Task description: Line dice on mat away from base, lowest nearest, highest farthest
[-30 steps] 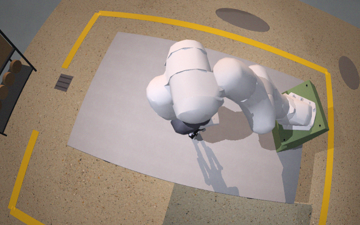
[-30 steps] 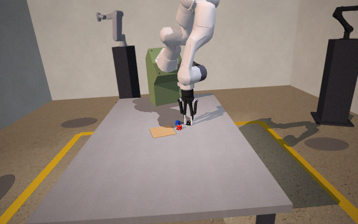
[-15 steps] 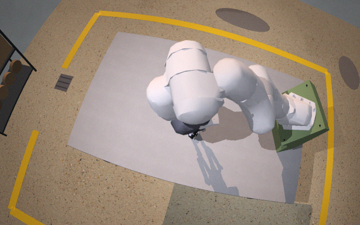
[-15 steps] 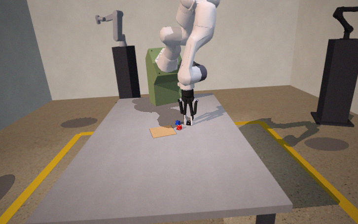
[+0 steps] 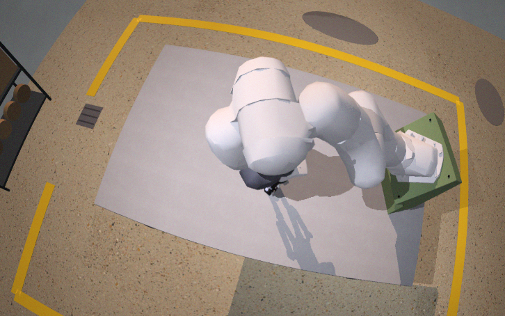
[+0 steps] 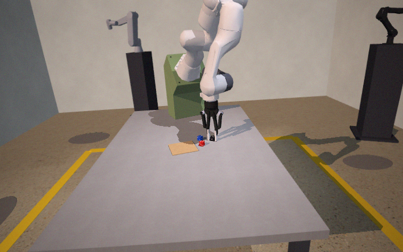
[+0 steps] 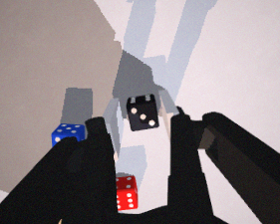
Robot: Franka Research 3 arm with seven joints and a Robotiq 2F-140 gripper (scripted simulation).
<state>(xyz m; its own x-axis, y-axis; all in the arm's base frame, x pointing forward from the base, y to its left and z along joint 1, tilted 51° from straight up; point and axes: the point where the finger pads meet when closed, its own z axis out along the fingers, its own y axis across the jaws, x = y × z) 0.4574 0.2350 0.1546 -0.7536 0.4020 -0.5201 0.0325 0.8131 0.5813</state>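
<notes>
My gripper is now 2 cm above the black die. The rest, counted from my hand: red die (8 cm ahead, 4 cm to the right, 2 cm below); then tan mat (14 cm ahead, 13 cm to the right, 3 cm below); then blue die (1 cm ahead, 7 cm to the right, 2 cm below).
</notes>
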